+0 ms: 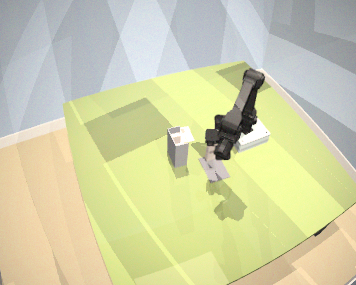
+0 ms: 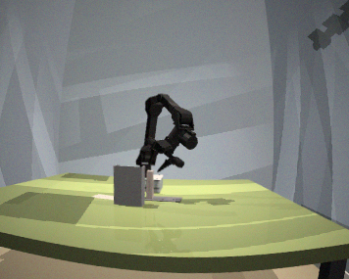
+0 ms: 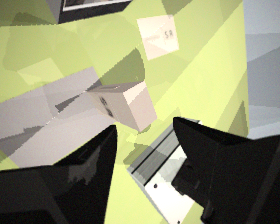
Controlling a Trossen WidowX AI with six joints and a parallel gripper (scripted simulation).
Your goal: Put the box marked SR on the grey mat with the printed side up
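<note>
My gripper tip is 2 cm short of the grey mat, 4 cm to the right of it and 13 cm above it. The rest, counted from my gripper tip: white card (2 cm ahead, 20 cm to the right, 13 cm below).
</note>
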